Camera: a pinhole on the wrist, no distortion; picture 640 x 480 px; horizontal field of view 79.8 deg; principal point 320.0 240.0 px. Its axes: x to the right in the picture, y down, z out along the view. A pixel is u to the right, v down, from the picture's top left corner.
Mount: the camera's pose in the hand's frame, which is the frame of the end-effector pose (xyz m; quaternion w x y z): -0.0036 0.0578 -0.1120 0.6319 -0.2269 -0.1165 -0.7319
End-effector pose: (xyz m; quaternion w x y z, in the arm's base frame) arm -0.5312 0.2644 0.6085 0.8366 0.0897 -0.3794 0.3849
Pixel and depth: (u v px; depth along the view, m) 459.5 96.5 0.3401
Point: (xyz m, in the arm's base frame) -0.8002 0.1932 0.7154
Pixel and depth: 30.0 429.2 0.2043
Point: -0.6494 0.5434 0.6606
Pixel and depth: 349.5 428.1 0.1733
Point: -0.5840 0.3884 0.6951
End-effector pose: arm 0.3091 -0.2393 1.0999 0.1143 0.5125 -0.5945 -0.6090
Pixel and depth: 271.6 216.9 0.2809
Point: 0.1006 -0.2533 1.2407
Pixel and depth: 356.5 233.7 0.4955
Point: -0.1001 -0.1531 1.1893
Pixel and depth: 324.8 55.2 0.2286
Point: 0.1793 -0.1737 1.2610
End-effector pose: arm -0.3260 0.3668 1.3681 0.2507 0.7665 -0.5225 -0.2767
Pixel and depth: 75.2 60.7 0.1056
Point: -0.4167 0.3385 1.5229
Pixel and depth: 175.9 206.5 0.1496
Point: -0.4335 0.2934 1.4903
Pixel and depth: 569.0 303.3 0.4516
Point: -0.5688 0.2126 1.0468
